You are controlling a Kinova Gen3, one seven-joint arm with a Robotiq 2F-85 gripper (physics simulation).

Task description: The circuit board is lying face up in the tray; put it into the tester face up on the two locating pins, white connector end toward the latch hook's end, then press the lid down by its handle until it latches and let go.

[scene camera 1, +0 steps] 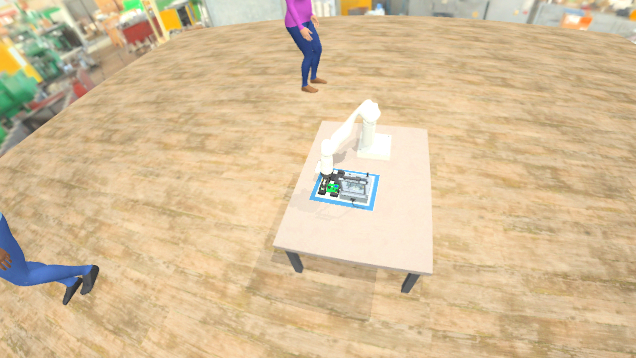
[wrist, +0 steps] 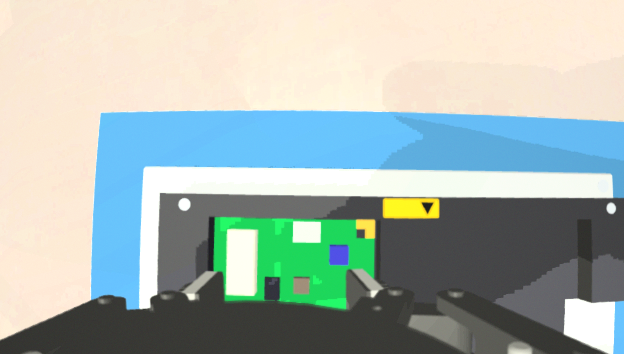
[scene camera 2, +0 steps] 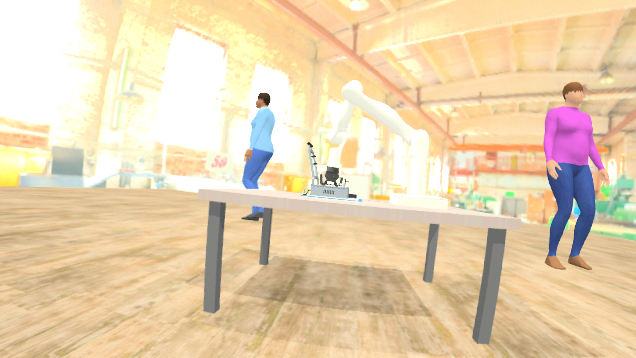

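Seen in the pictures: gripper, fingertip midpoint: (scene camera 1: 326, 187) (wrist: 285, 292); arm's base, link origin: (scene camera 1: 367, 141) (scene camera 2: 415, 194).
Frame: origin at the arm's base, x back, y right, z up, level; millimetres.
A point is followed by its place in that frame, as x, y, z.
Note:
The green circuit board (scene camera 1: 333, 188) @(-457, 163, -32) (wrist: 285, 250) @(-453, 230, -35) lies face up in the dark tray (wrist: 500, 240) @(-353, 231, -37). In the wrist view its white connector (wrist: 242, 262) @(-471, 226, -28) is at the left end. My gripper (scene camera 1: 326, 186) @(-454, 212, -34) (scene camera 2: 331, 184) @(-454, 212, -34) (wrist: 285, 292) @(-454, 212, -34) is partly open. In the wrist view its fingertips show over the board, inside its left and right ends; their height above it is hard to tell. The grey tester (scene camera 1: 355, 189) @(-540, 7, 90) (scene camera 2: 329, 192) @(-435, -70, -27) stands beside the tray. Its lid (scene camera 2: 314, 162) @(-541, 85, 127) is raised steeply, with the handle (scene camera 2: 310, 144) @(-562, 5, 212) at the top. The locating pins and latch hook cannot be made out.
A blue-bordered mat (scene camera 1: 376, 192) @(-426, -113, -55) (wrist: 250, 140) @(-471, 284, -53) lies under the tray and tester on the table (scene camera 1: 350, 235) @(-762, -2, -55) (scene camera 2: 370, 207) @(-267, -463, -60). A yellow label (wrist: 411, 208) @(-398, 247, -27) with a black triangle is on the tray. The arm's base (scene camera 1: 375, 146) @(-41, -64, -4) (scene camera 2: 419, 201) @(-20, -173, -29) stands behind. Two people stand away from the table.

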